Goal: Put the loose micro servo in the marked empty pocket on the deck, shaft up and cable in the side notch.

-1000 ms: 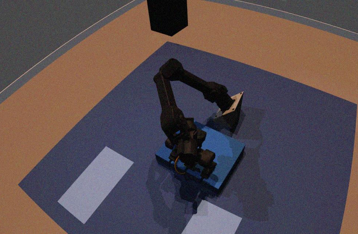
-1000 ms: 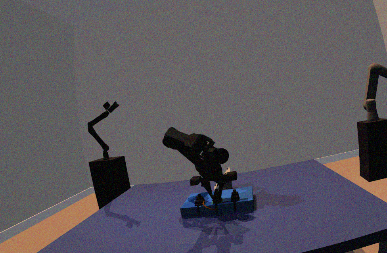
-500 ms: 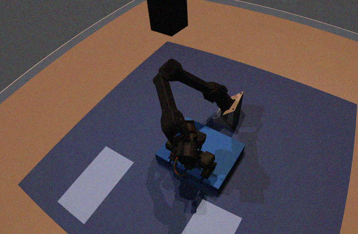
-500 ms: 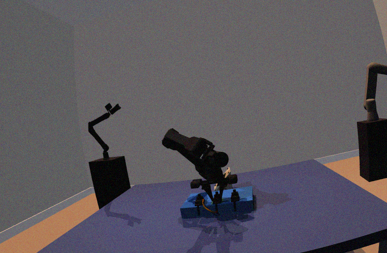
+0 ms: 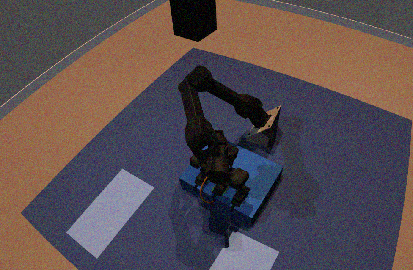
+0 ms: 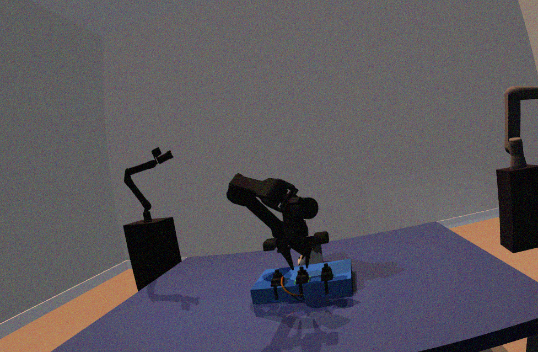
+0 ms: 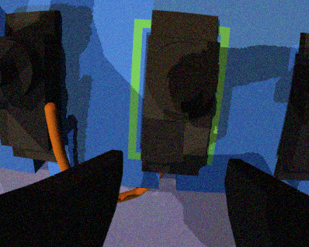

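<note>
My gripper tip is 12 cm past the blue deck, 1 cm to the left of it and 6 cm above it.
</note>
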